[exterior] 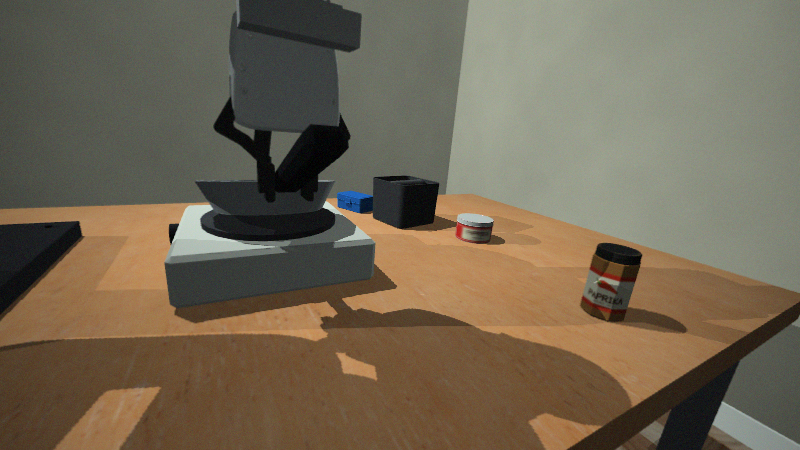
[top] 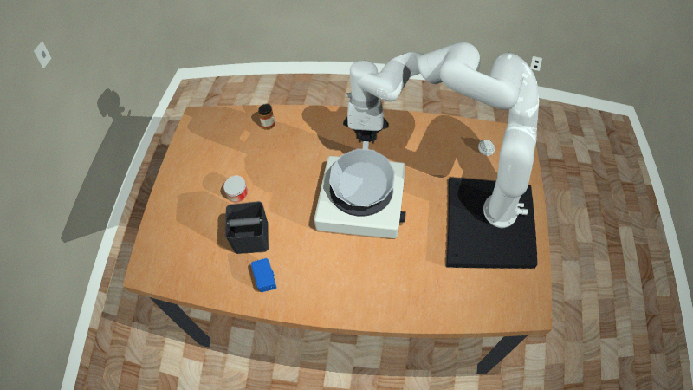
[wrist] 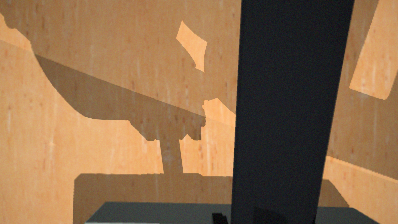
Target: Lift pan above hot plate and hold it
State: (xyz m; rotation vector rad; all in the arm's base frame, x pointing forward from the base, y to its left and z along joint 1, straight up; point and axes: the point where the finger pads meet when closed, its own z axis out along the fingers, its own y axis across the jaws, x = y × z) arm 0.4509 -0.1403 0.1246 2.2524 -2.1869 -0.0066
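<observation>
The grey pan is 70 mm to the left of my hand and 30 mm below it. Also, from my hand: hot plate: 20 mm behind, 140 mm to the left, 120 mm below; then blue block: 240 mm ahead, 440 mm to the left, 130 mm below; then paprika jar: 370 mm ahead, 150 mm to the right, 110 mm below.
</observation>
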